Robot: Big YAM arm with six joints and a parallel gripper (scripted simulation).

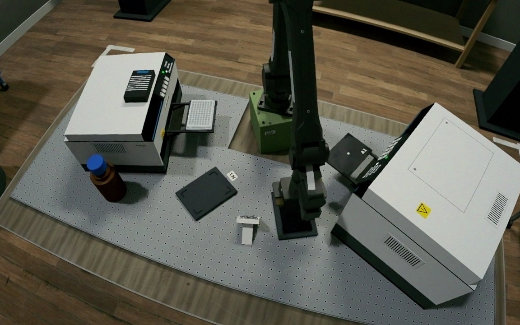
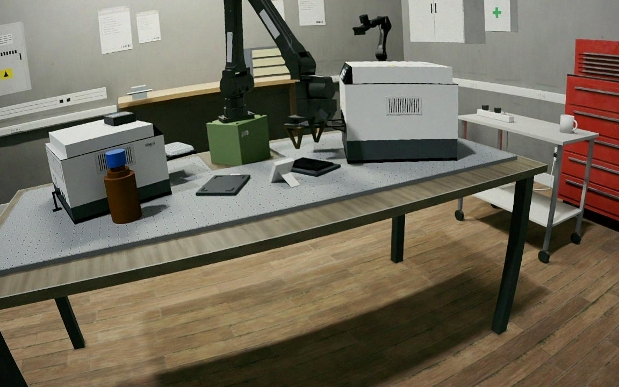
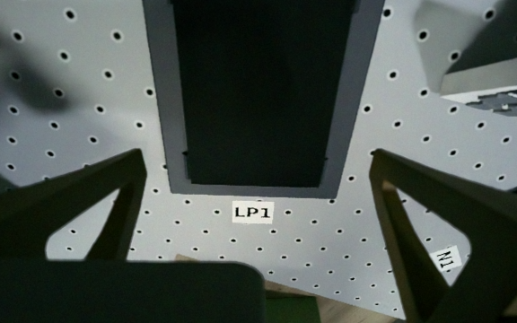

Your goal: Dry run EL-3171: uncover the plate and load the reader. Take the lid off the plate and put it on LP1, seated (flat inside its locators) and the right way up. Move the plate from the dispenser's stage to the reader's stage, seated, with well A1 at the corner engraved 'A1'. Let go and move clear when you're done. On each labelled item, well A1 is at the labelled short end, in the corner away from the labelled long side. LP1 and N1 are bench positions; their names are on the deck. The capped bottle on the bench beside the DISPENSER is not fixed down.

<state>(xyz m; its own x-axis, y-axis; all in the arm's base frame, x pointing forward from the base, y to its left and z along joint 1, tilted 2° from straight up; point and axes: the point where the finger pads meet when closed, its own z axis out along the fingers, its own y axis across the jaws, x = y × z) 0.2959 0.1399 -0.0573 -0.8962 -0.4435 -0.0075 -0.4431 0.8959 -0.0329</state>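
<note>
Now: the well plate 220 mm behind my hand, 390 mm to the right of it and 10 mm above it. The rest, counted from my hand: LP1 pad 80 mm below; then dark lid 70 mm below; then N1 nest 20 mm ahead, 280 mm to the right, 80 mm below.
</note>
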